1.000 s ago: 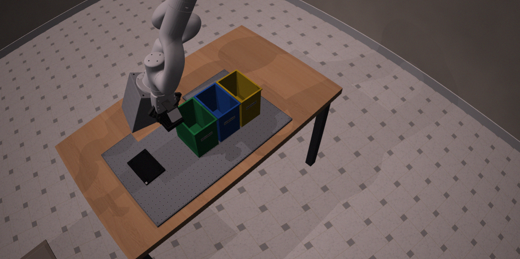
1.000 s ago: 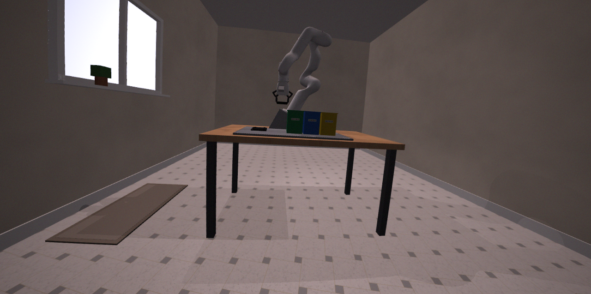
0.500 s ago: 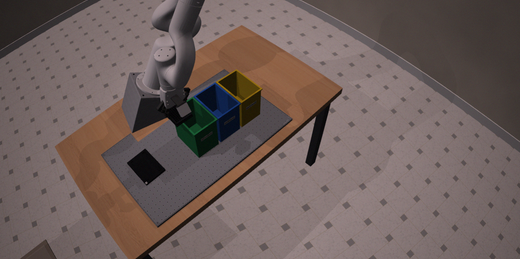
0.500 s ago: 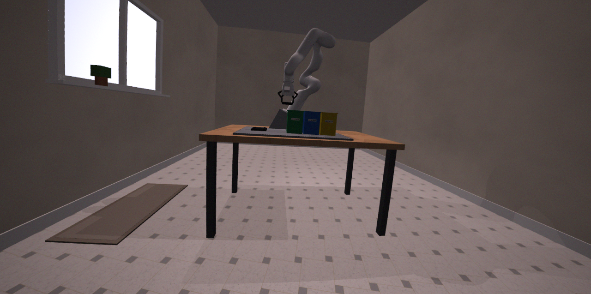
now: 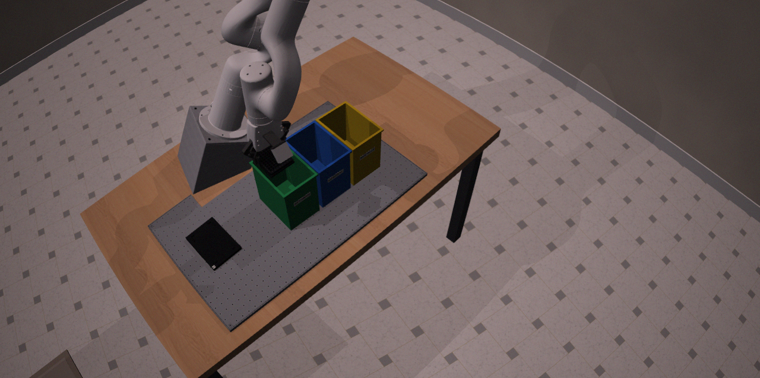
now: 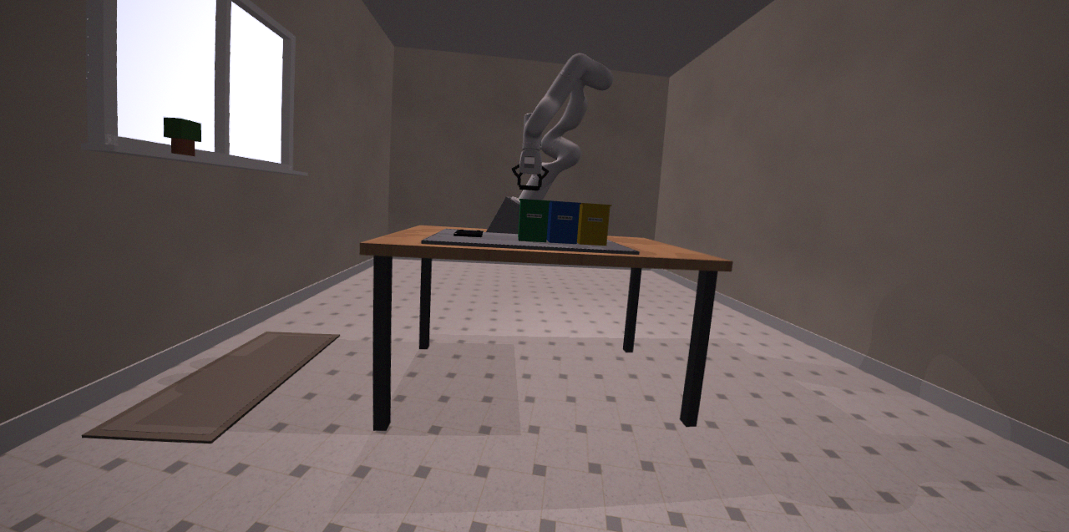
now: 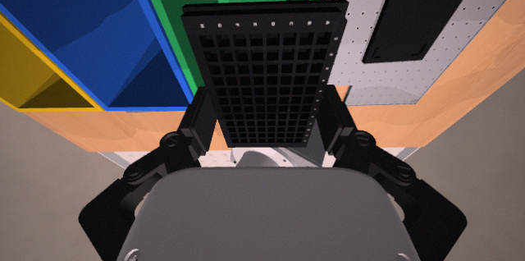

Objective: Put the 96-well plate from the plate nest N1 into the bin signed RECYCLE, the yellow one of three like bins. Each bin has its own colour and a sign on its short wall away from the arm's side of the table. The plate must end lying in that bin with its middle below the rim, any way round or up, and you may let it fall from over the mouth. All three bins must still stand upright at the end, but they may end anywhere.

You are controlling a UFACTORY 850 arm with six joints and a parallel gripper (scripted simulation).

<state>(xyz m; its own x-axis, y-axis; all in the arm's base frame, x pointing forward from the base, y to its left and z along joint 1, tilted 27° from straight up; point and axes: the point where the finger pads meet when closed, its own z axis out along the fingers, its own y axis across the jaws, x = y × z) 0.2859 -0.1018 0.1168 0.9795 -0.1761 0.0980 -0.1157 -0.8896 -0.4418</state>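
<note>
The yellow bin lies 280 mm to the left of my hand, 150 mm below it and 60 mm ahead of it. The rest, counted from my hand: black 96-well plate: 10 mm below; then green bin: 150 mm below, 20 mm to the left, 20 mm ahead; then blue bin: 150 mm to the left, 150 mm below, 40 mm ahead.
</note>
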